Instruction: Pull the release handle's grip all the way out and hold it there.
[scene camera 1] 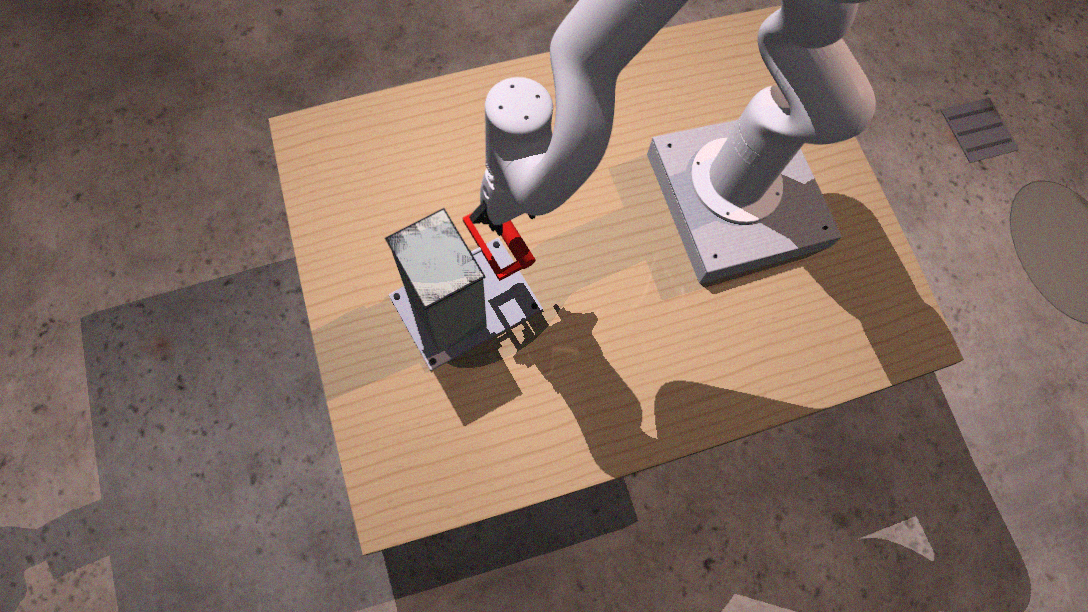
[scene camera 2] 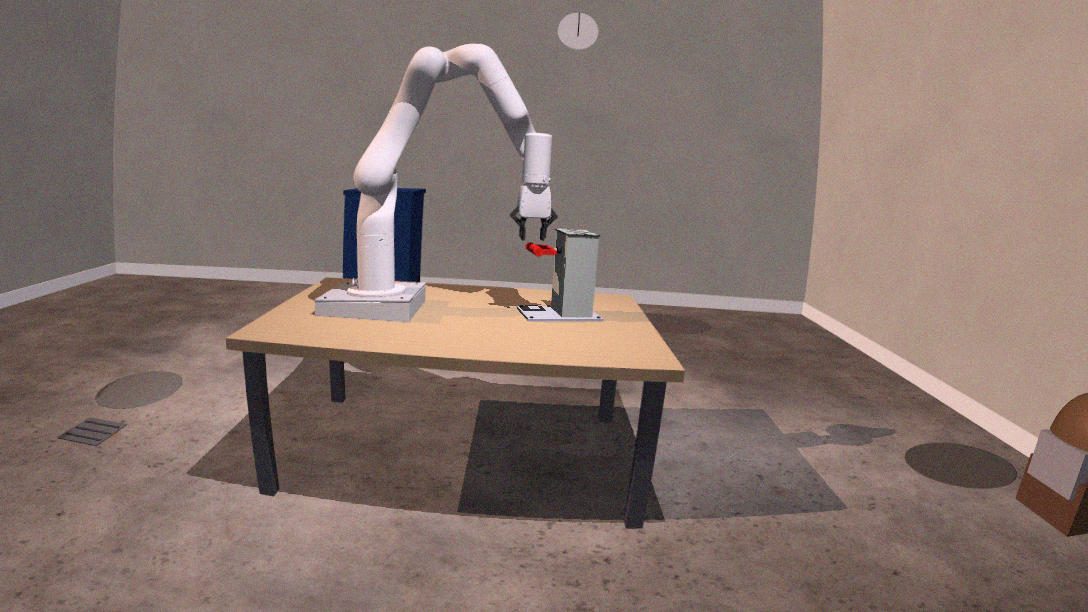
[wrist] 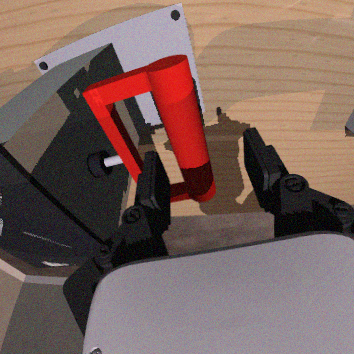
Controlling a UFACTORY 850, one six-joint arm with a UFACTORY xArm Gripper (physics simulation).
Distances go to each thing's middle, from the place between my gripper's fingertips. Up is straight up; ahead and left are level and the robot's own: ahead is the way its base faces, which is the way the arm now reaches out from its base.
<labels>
My hand is 230 mm above the pale base plate (scene camera 1: 510, 301), 100 mm short of it and 20 mm to the right of it.
</labels>
